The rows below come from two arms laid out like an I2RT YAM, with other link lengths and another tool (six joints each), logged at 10 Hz.
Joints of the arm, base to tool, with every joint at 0 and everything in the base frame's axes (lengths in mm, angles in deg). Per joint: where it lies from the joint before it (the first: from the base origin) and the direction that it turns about. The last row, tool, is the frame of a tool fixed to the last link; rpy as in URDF.
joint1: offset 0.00 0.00 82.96 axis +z
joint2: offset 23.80 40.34 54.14 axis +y
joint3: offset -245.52 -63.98 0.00 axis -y
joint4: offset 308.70 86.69 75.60 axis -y
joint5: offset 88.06 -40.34 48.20 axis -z
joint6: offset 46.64 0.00 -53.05 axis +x
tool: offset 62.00 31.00 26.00 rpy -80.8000 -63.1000 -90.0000
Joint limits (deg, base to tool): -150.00..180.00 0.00..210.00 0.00..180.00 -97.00..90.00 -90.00..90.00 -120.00..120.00
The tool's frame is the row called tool.
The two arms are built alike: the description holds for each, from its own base.
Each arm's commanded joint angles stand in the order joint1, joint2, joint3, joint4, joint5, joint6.
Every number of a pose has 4 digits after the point. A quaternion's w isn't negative.
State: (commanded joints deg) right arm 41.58 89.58 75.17 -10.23 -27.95 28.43; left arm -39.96 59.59 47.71 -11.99 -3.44 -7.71
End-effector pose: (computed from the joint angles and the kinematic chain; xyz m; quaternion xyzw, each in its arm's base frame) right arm 0.3272 0.4063 0.3350 -0.7816 -0.0473 -0.1922 0.5916; left arm 0.3487 -0.2095 0.2959 0.7401 -0.3545 0.5712 0.0142
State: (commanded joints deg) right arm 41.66 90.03 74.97 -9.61 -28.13 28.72; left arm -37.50 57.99 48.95 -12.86 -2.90 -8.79
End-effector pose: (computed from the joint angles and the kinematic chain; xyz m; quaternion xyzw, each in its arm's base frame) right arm 0.3279 0.4080 0.3314 -0.7815 -0.0463 -0.1893 0.5927; left arm 0.3533 -0.1920 0.3137 0.7428 -0.3281 0.5835 0.0141
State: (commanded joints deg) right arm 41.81 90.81 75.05 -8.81 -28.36 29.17; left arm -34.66 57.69 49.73 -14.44 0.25 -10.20
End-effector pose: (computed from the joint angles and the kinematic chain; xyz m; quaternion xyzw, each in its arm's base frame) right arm 0.3292 0.4111 0.3280 -0.7807 -0.0452 -0.1857 0.5950; left arm 0.3588 -0.1784 0.3158 0.7531 -0.3160 0.5764 0.0283
